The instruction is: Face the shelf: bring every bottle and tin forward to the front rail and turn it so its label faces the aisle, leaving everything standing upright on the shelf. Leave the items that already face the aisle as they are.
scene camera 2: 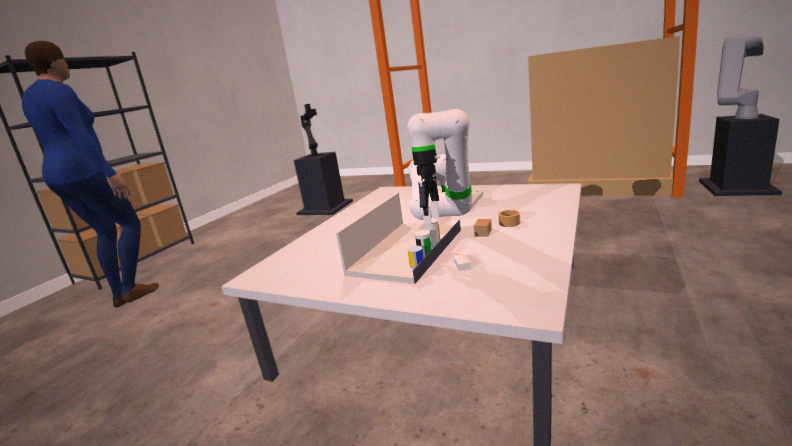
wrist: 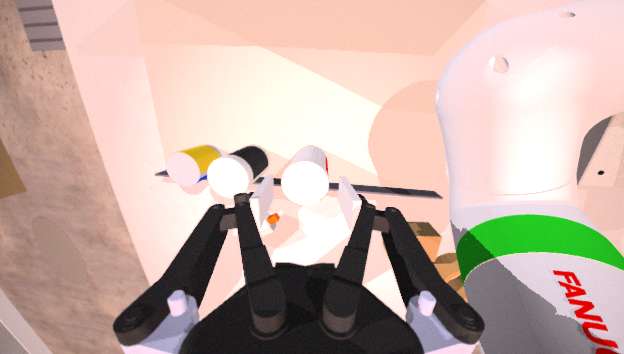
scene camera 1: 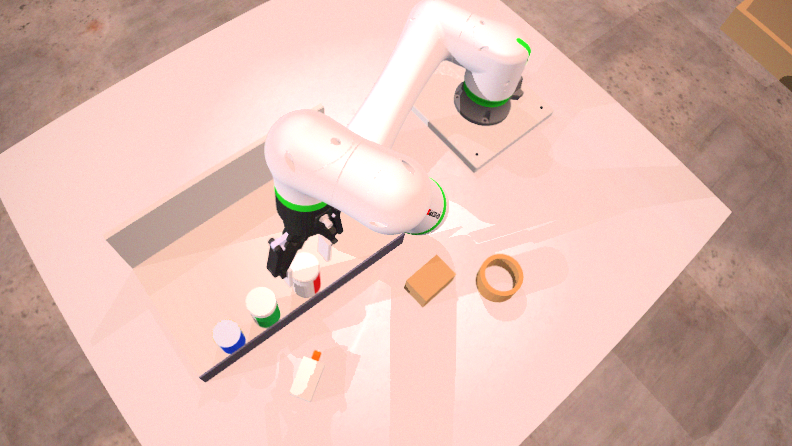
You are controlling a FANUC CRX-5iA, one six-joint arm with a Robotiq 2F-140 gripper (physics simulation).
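Where they show: gripper, fingertip midpoint: (scene camera 2: 431, 220) (wrist: 306, 186) (scene camera 1: 305, 267); arm's base, origin of the base link: (scene camera 1: 481, 102).
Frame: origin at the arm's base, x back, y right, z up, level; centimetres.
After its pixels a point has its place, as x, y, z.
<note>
My gripper (scene camera 1: 307, 262) {-64.2, -7.9, 10.6} (wrist: 306, 186) {-64.2, -7.9, 10.6} is open. Its fingers are on either side of a white-capped bottle (scene camera 1: 305, 267) {-64.2, -7.8, 10.7} (wrist: 305, 180) {-64.2, -7.0, 10.7}, with gaps in the wrist view; their exact height beside it is unclear. This bottle is upright, with grey and red on its side; the red shows toward the right in scene camera 1. A white-capped green-and-black bottle (scene camera 1: 267, 315) {-75.6, -9.9, 9.0} (scene camera 2: 423, 242) {-77.4, -8.1, 6.7} (wrist: 230, 176) {-74.4, -6.8, 9.7} stands to its left, green toward the rail. A blue-and-yellow tin (scene camera 1: 233, 344) {-83.9, -9.3, 6.8} (scene camera 2: 415, 257) {-86.1, -7.5, 4.4} (wrist: 184, 169) {-83.3, -6.6, 6.8} stands farther left, blue toward the rail. All three are near the dark front rail (scene camera 1: 360, 267) {-53.7, -12.5, 1.2} (scene camera 2: 437, 252) {-70.9, -11.0, -0.5} (wrist: 400, 191) {-48.5, -12.6, 1.5}.
The shelf's grey back wall (scene camera 1: 193, 213) {-73.2, 18.8, 5.8} (scene camera 2: 368, 232) {-70.6, 18.5, 7.7} rises behind the items. Outside the rail lie a white bottle with an orange tip (scene camera 1: 307, 377) {-77.1, -22.4, 0.2} (scene camera 2: 461, 262) {-80.4, -23.0, 0.2}, a brown block (scene camera 1: 431, 279) {-44.8, -24.8, 2.4} (scene camera 2: 482, 227) {-49.0, -25.2, 1.7} and an orange-brown ring (scene camera 1: 483, 290) {-37.3, -33.9, 0.0} (scene camera 2: 508, 221) {-37.4, -34.7, 0.1}. A person (scene camera 2: 66, 132) stands beyond the table.
</note>
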